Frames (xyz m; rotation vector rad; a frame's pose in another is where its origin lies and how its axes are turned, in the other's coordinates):
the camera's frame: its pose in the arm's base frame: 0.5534 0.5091 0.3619 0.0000 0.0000 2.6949
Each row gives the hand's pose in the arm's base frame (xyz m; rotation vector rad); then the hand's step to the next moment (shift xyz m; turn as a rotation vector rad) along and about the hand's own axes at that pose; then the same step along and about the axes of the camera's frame.
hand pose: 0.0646 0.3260 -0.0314 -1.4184 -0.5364 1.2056
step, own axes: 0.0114 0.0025 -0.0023 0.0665 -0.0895 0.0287
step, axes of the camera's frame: -0.0014 -0.0097 -0.0068 0.0159 -0.0951 0.0630
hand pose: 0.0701 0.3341 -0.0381 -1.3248 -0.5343 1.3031
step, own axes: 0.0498 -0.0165 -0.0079 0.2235 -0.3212 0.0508
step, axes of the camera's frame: -0.0049 -0.0525 -0.0056 0.0046 -0.3289 0.2179
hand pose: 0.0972 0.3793 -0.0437 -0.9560 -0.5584 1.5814
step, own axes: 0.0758 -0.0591 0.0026 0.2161 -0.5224 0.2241
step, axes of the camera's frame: 0.0105 -0.0918 0.0267 0.0569 -0.3768 0.4739
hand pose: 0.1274 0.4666 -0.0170 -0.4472 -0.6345 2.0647
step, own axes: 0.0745 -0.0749 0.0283 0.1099 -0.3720 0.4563
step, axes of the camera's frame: 0.0434 -0.0791 0.0618 0.1123 -0.1052 0.5788
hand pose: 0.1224 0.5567 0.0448 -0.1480 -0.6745 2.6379
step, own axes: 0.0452 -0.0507 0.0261 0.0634 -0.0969 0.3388
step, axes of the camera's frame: 0.0458 -0.0311 0.0472 0.0623 0.0788 0.3437
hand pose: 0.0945 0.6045 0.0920 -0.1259 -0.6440 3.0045
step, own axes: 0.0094 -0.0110 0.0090 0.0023 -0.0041 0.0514
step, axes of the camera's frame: 0.0118 -0.0023 0.0121 -0.0011 0.0183 0.0483
